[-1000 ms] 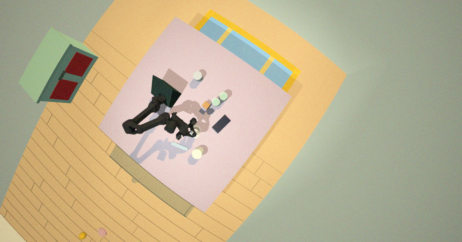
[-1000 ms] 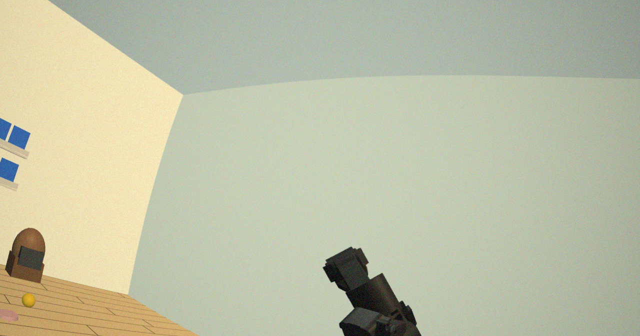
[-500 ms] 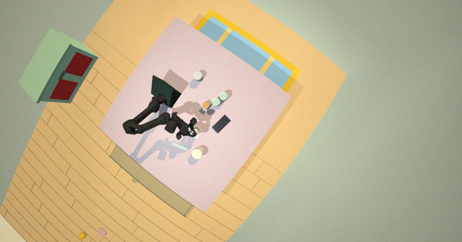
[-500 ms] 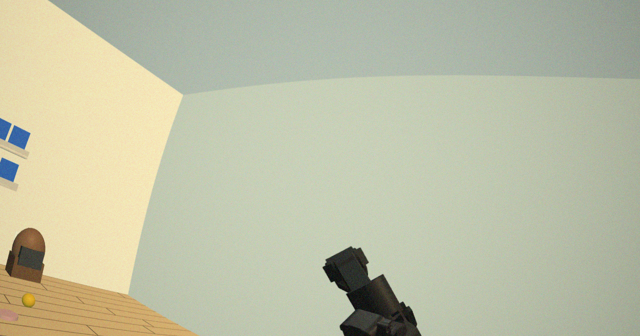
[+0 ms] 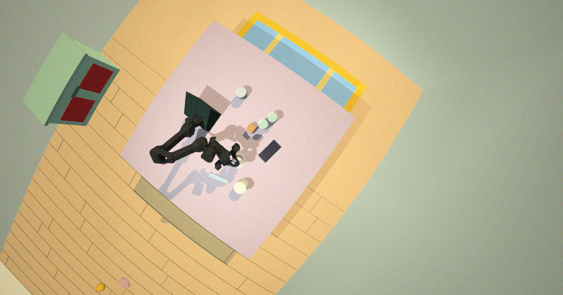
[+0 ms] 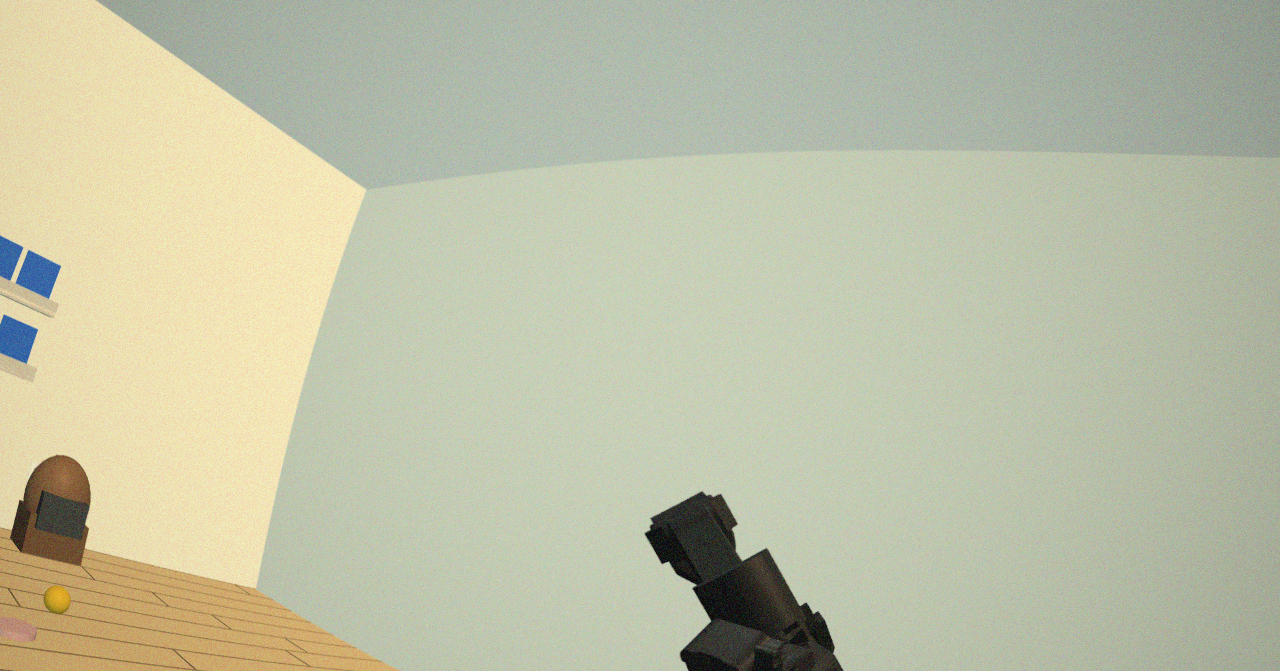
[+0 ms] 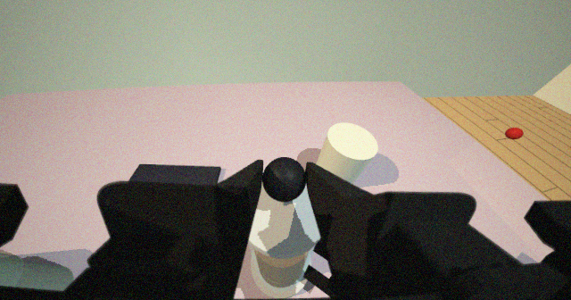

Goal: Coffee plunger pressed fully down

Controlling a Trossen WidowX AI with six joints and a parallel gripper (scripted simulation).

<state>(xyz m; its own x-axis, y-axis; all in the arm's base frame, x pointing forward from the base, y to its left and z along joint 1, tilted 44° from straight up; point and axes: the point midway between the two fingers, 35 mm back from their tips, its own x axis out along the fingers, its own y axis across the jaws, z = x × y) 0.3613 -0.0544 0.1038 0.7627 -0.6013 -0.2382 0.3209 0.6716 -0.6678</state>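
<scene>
Now: the coffee press 30 mm behind my gripper tip, 10 mm to the right of it and 90 mm below it. From my gripper tip the other things lie so: orange cube 50 mm behind, 230 mm to the left, 150 mm below.
</scene>
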